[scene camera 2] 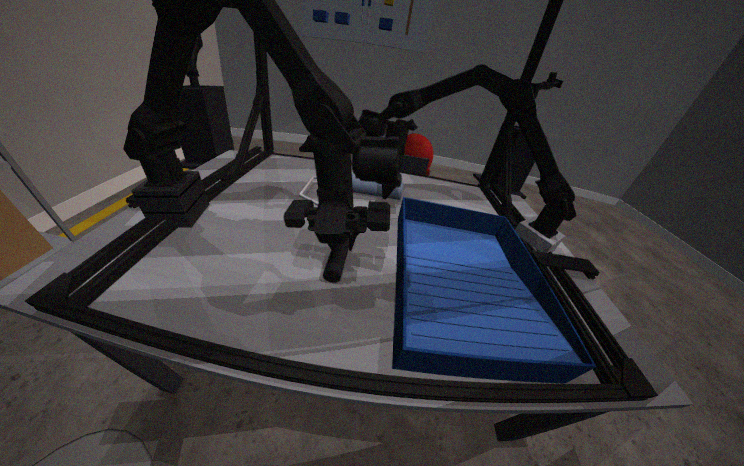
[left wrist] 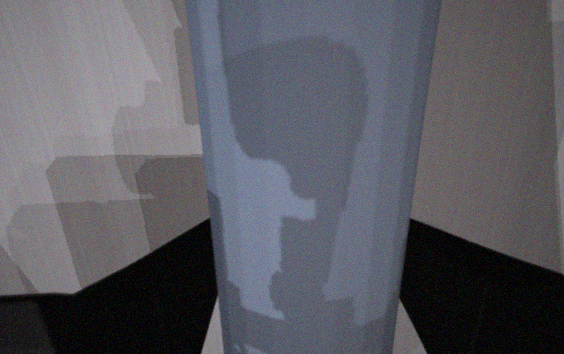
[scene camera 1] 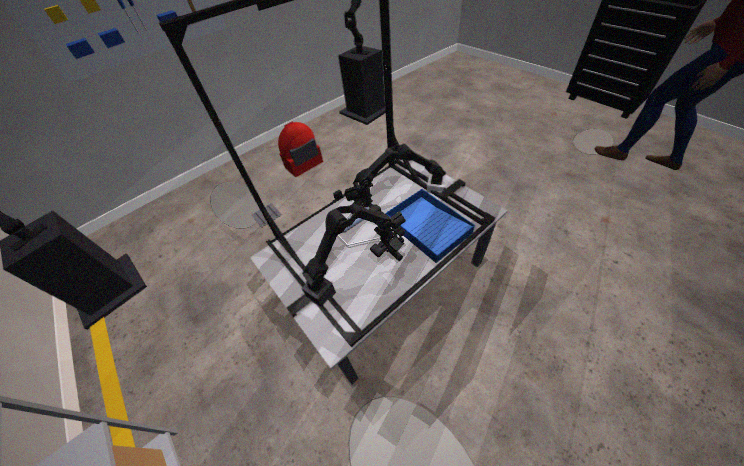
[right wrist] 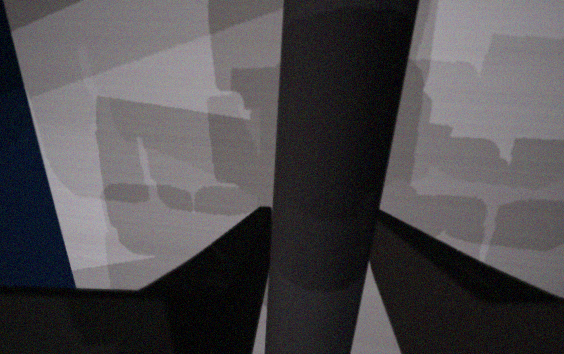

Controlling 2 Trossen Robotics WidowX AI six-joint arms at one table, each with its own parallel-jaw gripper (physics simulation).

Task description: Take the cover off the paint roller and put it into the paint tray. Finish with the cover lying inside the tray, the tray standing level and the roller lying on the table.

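Seen in the pictures: left gripper, fingertip midpoint: [scene camera 2: 384, 194] [left wrist: 300, 223]; right gripper, fingertip midpoint: [scene camera 2: 341, 249] [scene camera 1: 389, 249] [right wrist: 318, 219]; left arm's base, link origin: [scene camera 2: 543, 229] [scene camera 1: 436, 180]; right arm's base, link origin: [scene camera 2: 166, 179] [scene camera 1: 316, 285].
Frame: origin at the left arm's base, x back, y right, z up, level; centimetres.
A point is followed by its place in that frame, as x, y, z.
The light blue roller cover [scene camera 2: 375, 187] @[-32.8, 34.9, -1.8] [left wrist: 310, 125] @[-32.6, 37.5, 0.0] is behind the right arm in scene camera 2. My left gripper [left wrist: 300, 223] @[-28.9, 35.1, -4.7] is shut on it, with one finger on each side. The roller's black handle [scene camera 2: 332, 268] @[-55.5, 11.2, -2.3] [right wrist: 335, 125] @[-53.2, 14.3, -2.1] points toward the front of the table. My right gripper [right wrist: 318, 219] @[-50.9, 17.4, -4.6] is shut on this handle from above. The roller's white wire frame [scene camera 1: 356, 243] @[-51.6, 34.8, -3.1] [scene camera 2: 306, 189] @[-51.3, 41.3, -3.0] shows beside the arms; where it enters the cover is hidden. The blue paint tray [scene camera 1: 437, 256] @[-53.9, -6.8, 0.1] [scene camera 2: 494, 370] @[-43.3, -14.7, -2.2] [right wrist: 25, 175] @[-41.7, 10.3, -4.6] stands level to the right of the roller, with its inside bare.
A black metal frame [scene camera 2: 307, 378] @[-64.9, -3.4, -3.5] runs along the table edge, close to the tray's front and right side. A third dark arm [scene camera 2: 557, 194] @[-5.0, 0.6, 11.1] with a pale block at its end stands beside the tray at the right. The two arms' wrists are close together over the roller.
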